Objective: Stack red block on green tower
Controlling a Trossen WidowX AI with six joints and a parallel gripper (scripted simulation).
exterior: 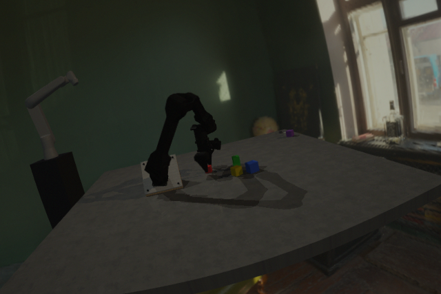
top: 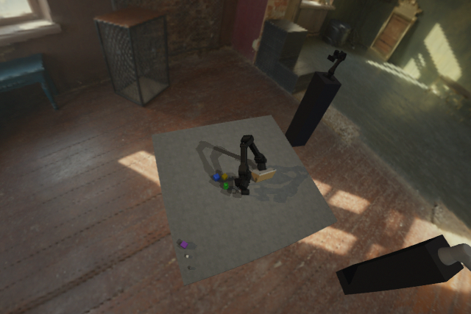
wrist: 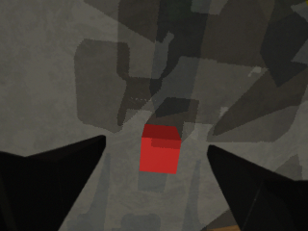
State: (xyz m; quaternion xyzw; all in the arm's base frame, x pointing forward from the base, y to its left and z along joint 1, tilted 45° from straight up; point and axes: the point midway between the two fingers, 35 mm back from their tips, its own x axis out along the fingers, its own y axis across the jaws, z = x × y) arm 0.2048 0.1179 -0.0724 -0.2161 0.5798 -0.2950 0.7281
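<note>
Right now my gripper tip is right at the red block. Round my gripper tip: yellow block (120 mm ahead, 130 mm to the right); then purple block (510 mm ahead, 370 mm to the left); then blue block (190 mm ahead, 130 mm to the right, 10 mm above).
</note>
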